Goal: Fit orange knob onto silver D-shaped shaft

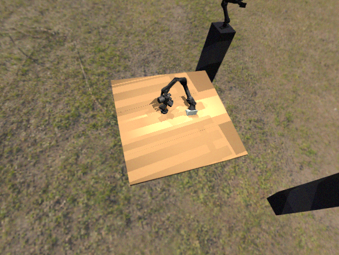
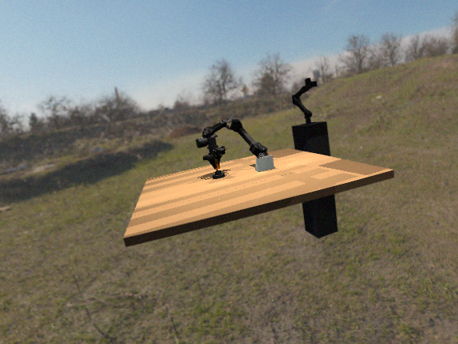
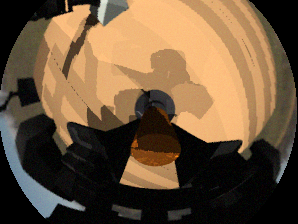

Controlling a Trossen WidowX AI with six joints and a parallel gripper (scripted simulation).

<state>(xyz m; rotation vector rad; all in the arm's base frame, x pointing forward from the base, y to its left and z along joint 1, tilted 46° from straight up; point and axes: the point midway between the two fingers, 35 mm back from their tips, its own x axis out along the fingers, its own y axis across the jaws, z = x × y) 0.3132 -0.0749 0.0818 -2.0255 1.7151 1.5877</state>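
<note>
Right now my gripper tip is 30 mm below the orange knob. Round my gripper tip: round dark pedestal (40 mm below).
</note>
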